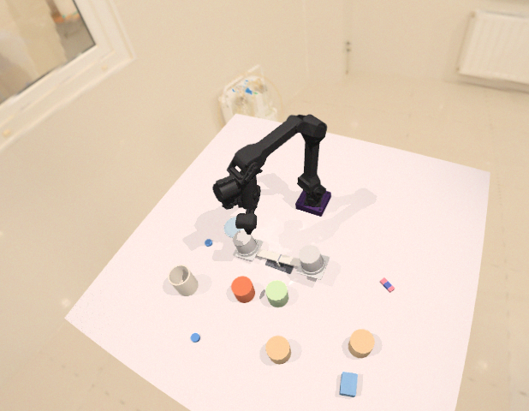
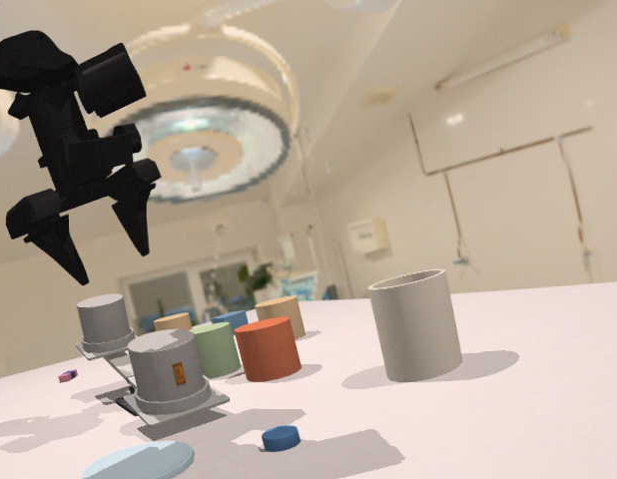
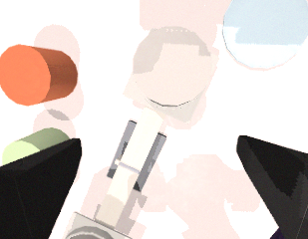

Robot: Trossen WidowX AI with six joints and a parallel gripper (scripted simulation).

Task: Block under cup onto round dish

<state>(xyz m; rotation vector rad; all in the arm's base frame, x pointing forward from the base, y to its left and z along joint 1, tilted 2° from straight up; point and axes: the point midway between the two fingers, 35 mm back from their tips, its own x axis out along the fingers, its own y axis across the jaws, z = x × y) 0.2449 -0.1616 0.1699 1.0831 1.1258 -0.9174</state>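
Right now my gripper tip is 10 mm short of the grey block, 40 mm to the left of it and 130 mm above it. Round my gripper tip: pale blue round dish (80 mm behind, 120 mm to the right, 170 mm below); then grey cup (50 mm ahead, 230 mm to the left, 60 mm below); then red cylinder (170 mm ahead, 30 mm to the left, 130 mm below).
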